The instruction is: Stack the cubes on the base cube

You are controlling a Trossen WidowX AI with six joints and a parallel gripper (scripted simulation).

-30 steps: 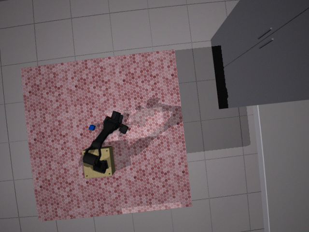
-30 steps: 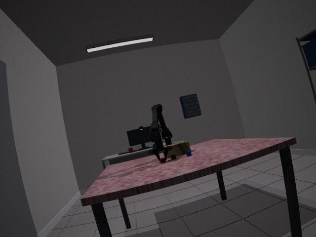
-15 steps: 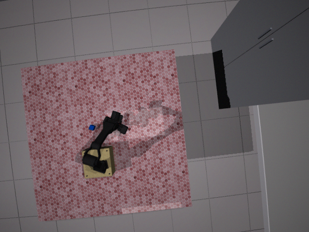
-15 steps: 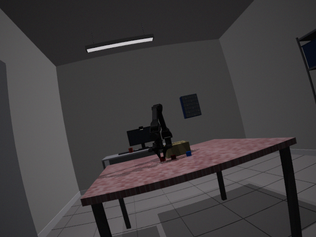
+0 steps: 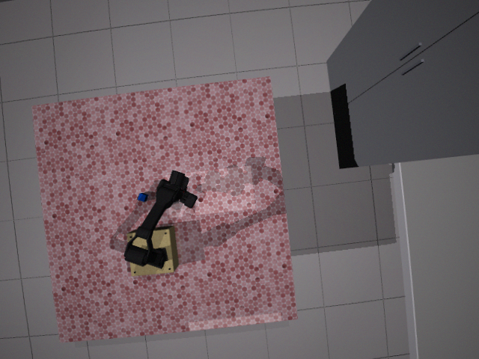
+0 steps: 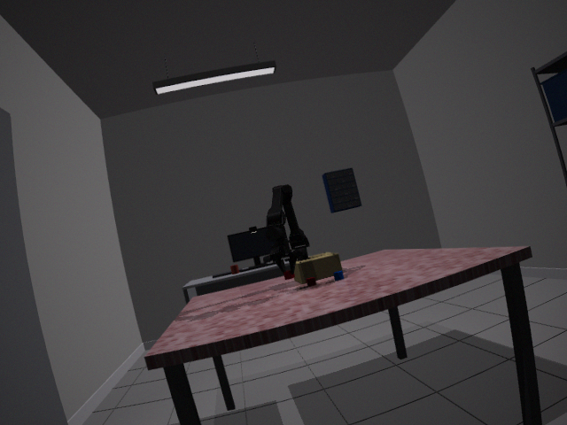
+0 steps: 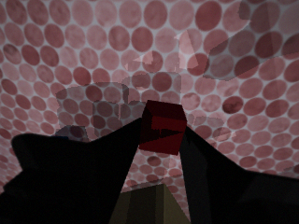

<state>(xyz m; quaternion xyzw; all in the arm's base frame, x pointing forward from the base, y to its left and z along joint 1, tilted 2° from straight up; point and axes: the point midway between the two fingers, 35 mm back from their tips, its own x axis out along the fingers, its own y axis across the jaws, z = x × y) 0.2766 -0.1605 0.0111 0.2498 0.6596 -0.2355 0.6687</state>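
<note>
My gripper tip is 20 mm short of the blue cube, 210 mm to the right of it and 60 mm above it.
</note>
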